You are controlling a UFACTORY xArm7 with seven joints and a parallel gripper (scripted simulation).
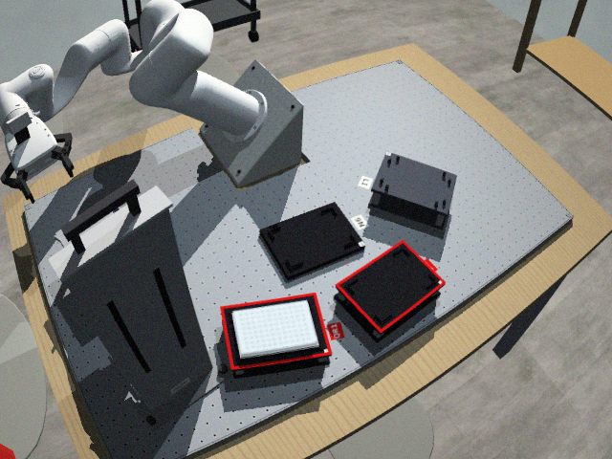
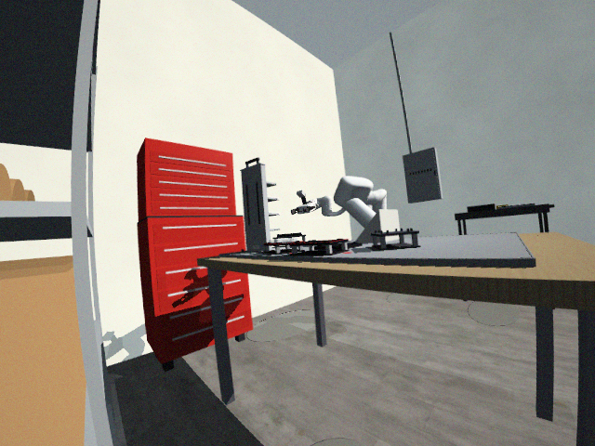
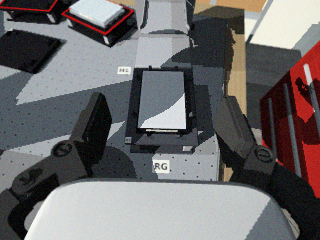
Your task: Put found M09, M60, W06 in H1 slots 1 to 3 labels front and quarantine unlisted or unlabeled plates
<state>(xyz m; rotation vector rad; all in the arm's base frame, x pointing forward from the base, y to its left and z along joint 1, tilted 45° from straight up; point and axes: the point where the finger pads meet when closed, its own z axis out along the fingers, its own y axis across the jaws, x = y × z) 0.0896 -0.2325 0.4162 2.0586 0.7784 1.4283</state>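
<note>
The dark-framed plate lies 110 mm ahead of my hand, 20 mm to the left of it and 140 mm below it. Round my hand: handle: 360 mm ahead, 60 mm to the left, 240 mm above; then plate hotel H1: 360 mm ahead, 60 mm to the left; then white well plate: 370 mm ahead, 250 mm to the left, 160 mm below.
</note>
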